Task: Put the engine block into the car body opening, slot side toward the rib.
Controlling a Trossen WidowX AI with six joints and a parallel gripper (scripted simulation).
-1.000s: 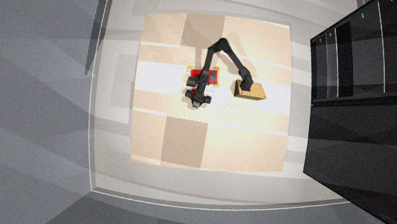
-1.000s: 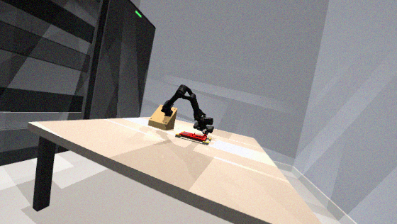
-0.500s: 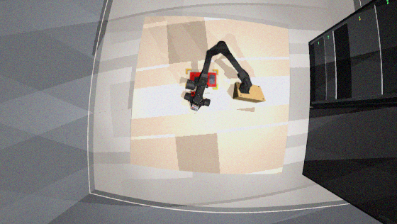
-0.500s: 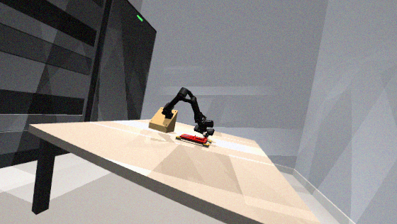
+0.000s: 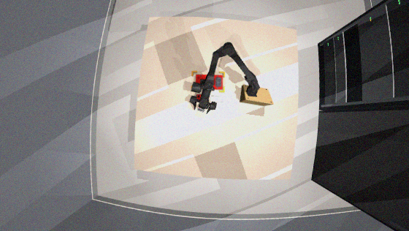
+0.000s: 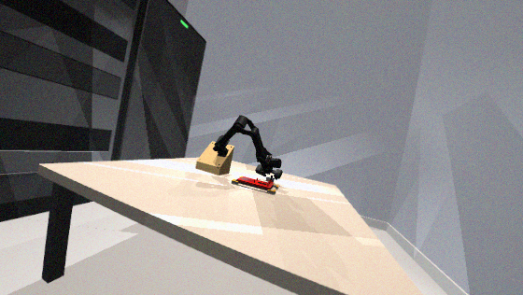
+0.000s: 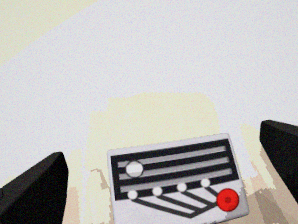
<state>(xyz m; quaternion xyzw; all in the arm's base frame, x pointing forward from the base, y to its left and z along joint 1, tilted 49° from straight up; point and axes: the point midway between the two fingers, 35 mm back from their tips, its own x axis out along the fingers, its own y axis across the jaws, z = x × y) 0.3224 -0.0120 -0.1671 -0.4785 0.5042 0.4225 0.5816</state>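
Now: gripper tip 10 mm to the left of the engine block and 10 mm above it.
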